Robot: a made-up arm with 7 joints. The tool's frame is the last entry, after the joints. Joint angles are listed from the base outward.
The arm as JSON. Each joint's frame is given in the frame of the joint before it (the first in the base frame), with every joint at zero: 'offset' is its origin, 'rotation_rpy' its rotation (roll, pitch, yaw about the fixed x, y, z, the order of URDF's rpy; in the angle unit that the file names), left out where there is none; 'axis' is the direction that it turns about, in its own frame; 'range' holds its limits. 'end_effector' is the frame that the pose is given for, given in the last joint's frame.
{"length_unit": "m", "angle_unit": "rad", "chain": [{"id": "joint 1", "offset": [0.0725, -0.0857, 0.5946], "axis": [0.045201, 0.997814, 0.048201], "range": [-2.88, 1.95]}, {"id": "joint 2", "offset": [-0.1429, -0.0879, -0.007], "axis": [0.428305, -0.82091, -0.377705], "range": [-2.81, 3.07]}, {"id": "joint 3", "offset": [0.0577, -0.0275, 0.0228], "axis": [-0.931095, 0.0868, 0.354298], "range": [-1.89, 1.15]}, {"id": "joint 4", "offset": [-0.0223, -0.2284, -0.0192], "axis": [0.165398, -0.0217, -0.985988], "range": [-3.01, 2.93]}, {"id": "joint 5", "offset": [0.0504, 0.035, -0.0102], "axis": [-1.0, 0.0, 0.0], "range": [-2.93, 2.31]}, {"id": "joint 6", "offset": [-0.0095, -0.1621, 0.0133], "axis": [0.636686, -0.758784, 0.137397], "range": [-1.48, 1.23]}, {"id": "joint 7", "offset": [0.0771, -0.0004, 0.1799], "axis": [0.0, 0.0, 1.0], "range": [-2.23, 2.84]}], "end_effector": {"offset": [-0.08, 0.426, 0.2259], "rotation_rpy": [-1.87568, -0.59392, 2.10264]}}
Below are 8 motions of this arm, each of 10 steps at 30 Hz.
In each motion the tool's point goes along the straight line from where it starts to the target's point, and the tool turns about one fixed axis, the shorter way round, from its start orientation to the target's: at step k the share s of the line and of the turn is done. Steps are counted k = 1, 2, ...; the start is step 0. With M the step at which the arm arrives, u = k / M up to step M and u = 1 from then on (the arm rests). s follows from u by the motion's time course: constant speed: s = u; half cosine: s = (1 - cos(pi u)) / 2; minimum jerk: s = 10 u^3 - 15 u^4 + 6 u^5.
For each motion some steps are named. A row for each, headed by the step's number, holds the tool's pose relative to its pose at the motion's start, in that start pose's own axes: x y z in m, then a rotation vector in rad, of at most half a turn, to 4 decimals.
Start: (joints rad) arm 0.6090 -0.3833 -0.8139 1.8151 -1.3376 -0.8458 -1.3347
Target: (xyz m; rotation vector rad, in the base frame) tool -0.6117 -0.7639 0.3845 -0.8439 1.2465 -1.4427
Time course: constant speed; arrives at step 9
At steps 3, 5, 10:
3: -0.0266 0.0036 -0.0315 -0.0005 0.0368 0.0119
5: -0.0444 0.0061 -0.0526 -0.0008 0.0613 0.0198
10: -0.0799 0.0109 -0.0946 -0.0015 0.1104 0.0357

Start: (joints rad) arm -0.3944 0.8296 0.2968 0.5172 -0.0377 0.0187 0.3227
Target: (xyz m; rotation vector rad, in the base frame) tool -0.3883 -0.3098 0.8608 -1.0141 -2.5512 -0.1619
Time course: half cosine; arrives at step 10
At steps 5, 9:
5: -0.0406 -0.0217 -0.0447 0.0029 0.0838 -0.1086
9: -0.0792 -0.0424 -0.0872 0.0057 0.1635 -0.2120

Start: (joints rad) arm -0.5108 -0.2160 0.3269 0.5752 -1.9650 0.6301 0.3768
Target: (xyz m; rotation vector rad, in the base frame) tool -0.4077 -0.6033 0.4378 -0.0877 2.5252 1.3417
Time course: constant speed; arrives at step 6
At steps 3, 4, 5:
3: 0.0026 0.0197 0.0084 0.0529 -0.0359 0.0071
4: 0.0034 0.0262 0.0112 0.0706 -0.0479 0.0095
5: 0.0043 0.0328 0.0140 0.0882 -0.0598 0.0119

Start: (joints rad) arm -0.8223 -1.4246 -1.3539 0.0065 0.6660 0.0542 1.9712
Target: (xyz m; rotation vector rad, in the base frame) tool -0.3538 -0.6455 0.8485 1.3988 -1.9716 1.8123
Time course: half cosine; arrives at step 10
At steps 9, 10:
9: -0.0128 0.1124 0.1212 0.1108 -0.1890 0.1698
10: -0.0131 0.1152 0.1242 0.1135 -0.1937 0.1741

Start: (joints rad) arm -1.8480 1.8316 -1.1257 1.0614 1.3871 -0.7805 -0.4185
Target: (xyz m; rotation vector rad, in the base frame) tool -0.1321 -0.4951 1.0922 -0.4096 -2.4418 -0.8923
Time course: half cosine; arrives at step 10
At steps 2, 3, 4, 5, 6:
2: -0.0105 -0.0053 -0.0146 -0.0447 0.0351 0.0318
3: -0.0228 -0.0114 -0.0315 -0.0966 0.0757 0.0687
4: -0.0382 -0.0192 -0.0528 -0.1619 0.1269 0.1152
5: -0.0552 -0.0277 -0.0765 -0.2343 0.1837 0.1668
6: -0.0723 -0.0363 -0.1001 -0.3067 0.2404 0.2183

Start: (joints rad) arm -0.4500 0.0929 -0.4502 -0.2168 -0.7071 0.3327 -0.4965
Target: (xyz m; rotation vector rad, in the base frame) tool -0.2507 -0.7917 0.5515 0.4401 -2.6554 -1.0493
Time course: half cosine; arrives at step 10
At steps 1, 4, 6, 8, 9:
1: -0.0022 -0.0047 0.0050 0.0003 -0.0099 -0.0095
4: -0.0314 -0.0668 0.0703 0.0037 -0.1394 -0.1346
6: -0.0595 -0.1266 0.1332 0.0071 -0.2640 -0.2551
8: -0.0822 -0.1750 0.1840 0.0098 -0.3649 -0.3525
9: -0.0887 -0.1887 0.1985 0.0106 -0.3935 -0.3802

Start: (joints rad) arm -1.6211 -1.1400 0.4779 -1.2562 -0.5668 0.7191 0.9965
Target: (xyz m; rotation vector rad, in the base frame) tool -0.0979 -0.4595 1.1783 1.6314 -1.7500 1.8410
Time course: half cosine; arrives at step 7
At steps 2, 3, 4, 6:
2: 0.0025 0.0041 0.0216 -0.0169 -0.0339 0.0071
3: 0.0051 0.0085 0.0446 -0.0349 -0.0700 0.0147
4: 0.0080 0.0133 0.0701 -0.0549 -0.1101 0.0231
6: 0.0124 0.0207 0.1089 -0.0854 -0.1711 0.0359

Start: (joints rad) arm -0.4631 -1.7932 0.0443 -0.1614 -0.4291 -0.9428 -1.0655
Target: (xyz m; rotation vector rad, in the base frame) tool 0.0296 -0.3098 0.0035 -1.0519 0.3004 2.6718
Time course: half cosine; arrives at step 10
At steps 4, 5, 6, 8, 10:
4: -0.0038 0.0320 0.0193 -0.0697 -0.0452 0.1452
5: -0.0055 0.0463 0.0279 -0.1009 -0.0655 0.2101
6: -0.0072 0.0606 0.0365 -0.1320 -0.0857 0.2750
8: -0.0099 0.0837 0.0505 -0.1824 -0.1185 0.3801
10: -0.0110 0.0925 0.0558 -0.2017 -0.1310 0.4202

